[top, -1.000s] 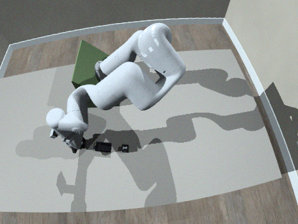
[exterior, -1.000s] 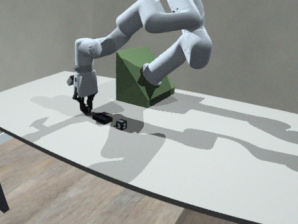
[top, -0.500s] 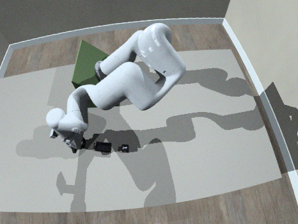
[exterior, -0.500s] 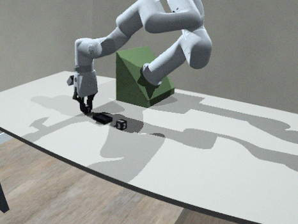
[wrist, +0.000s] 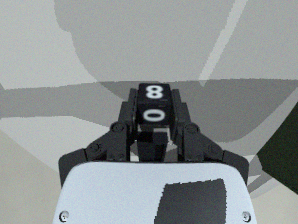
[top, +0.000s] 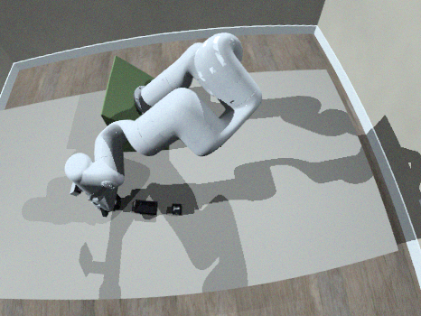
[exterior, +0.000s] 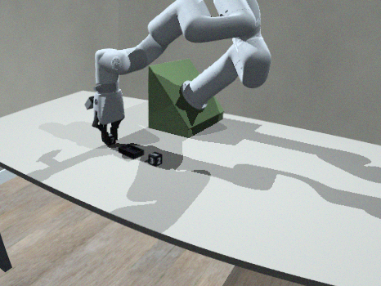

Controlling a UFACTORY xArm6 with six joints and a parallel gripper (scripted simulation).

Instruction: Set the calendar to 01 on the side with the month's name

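Right now the black cube is 10 mm below my hand. The rest, counted from my hand: black tray 110 mm to the left, 20 mm below.
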